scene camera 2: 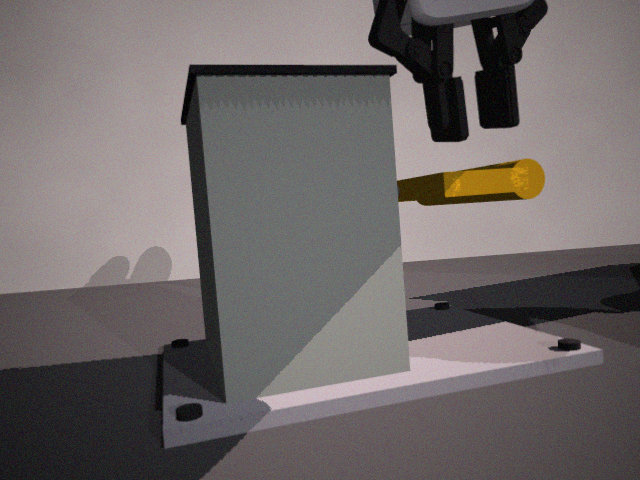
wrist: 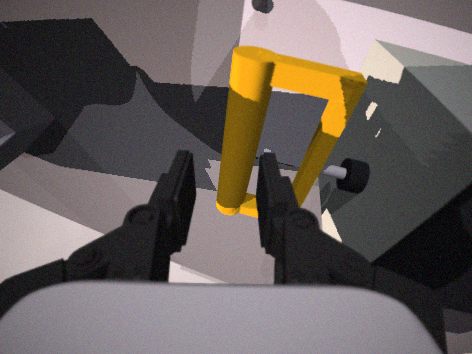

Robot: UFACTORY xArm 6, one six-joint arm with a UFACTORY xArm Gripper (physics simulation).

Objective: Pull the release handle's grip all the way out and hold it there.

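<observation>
The yellow release handle (scene camera 2: 478, 182) (wrist: 315, 82) is a rectangular frame on the right side of the grey-green housing (scene camera 2: 305, 206) (wrist: 430, 135) in the scene view. Its round grip bar (scene camera 2: 528, 178) (wrist: 242, 135) is the side farthest from the housing. A short grey rod (wrist: 334, 172) shows between the handle and a black collar (wrist: 354, 175) on the housing. My gripper (scene camera 2: 474, 133) (wrist: 226, 173) is partly open and empty, fingers pointing down above the handle. In the wrist view the grip bar shows between the fingertips, beyond them; a gap separates them in the scene view.
The housing has a black lid (scene camera 2: 294, 70) and stands on a pale base plate (scene camera 2: 465, 348) (wrist: 395, 22) with black bolts (scene camera 2: 569, 344) (wrist: 262, 5). The housing's upper part stands beside the fingers, to their left in the scene view. Dark shadows cross the floor.
</observation>
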